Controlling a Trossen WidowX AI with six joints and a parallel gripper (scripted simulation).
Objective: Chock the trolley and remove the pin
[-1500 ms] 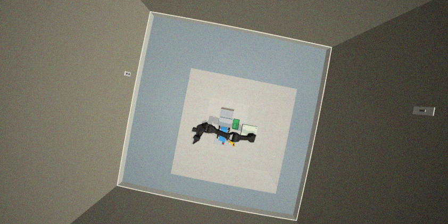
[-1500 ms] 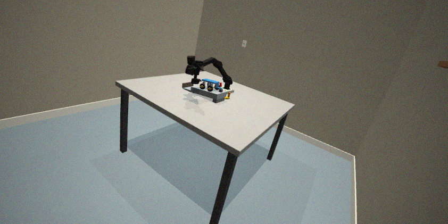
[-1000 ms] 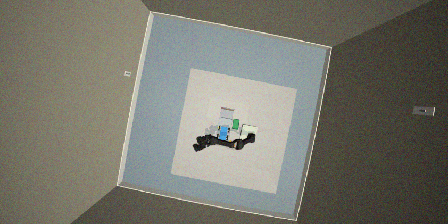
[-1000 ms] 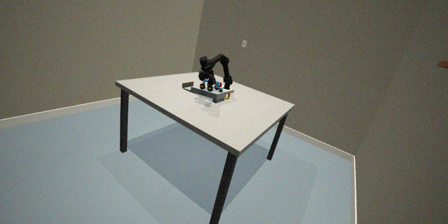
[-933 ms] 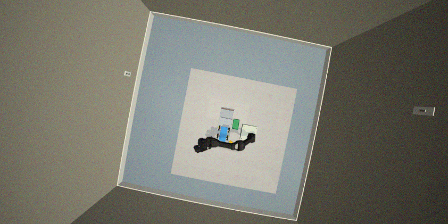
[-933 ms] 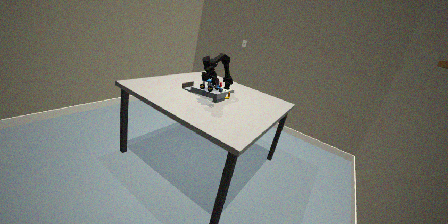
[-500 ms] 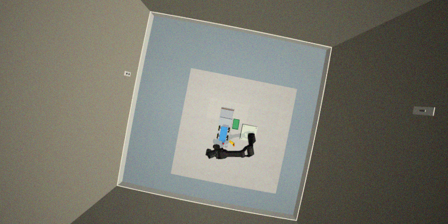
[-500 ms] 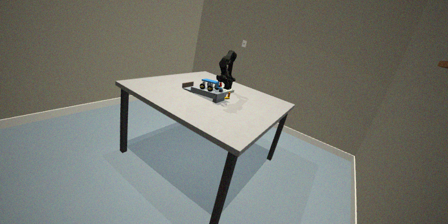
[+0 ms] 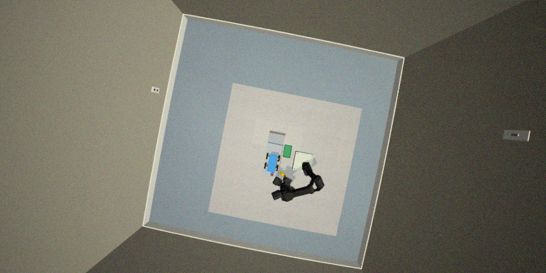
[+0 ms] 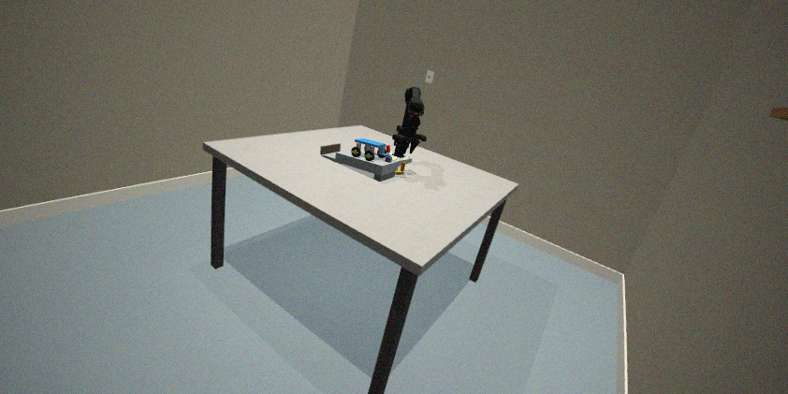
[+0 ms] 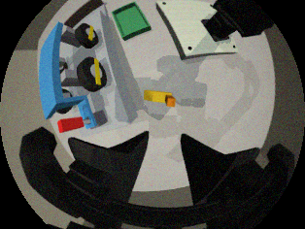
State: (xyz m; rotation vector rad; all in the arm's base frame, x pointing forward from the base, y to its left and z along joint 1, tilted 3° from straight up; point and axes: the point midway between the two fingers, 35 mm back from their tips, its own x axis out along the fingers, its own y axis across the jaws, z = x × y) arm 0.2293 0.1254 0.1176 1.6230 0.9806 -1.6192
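The yellow chock lies 110 mm below my gripper tip, 30 mm to the right of it and 10 mm behind it. The rest, counted from my gripper tip: blue trolley: 170 mm to the right, 100 mm ahead, 10 mm below; then red-headed stop pin: 100 mm ahead, 70 mm to the right; then grey ramp: 180 mm to the right, 100 mm ahead, 80 mm below.
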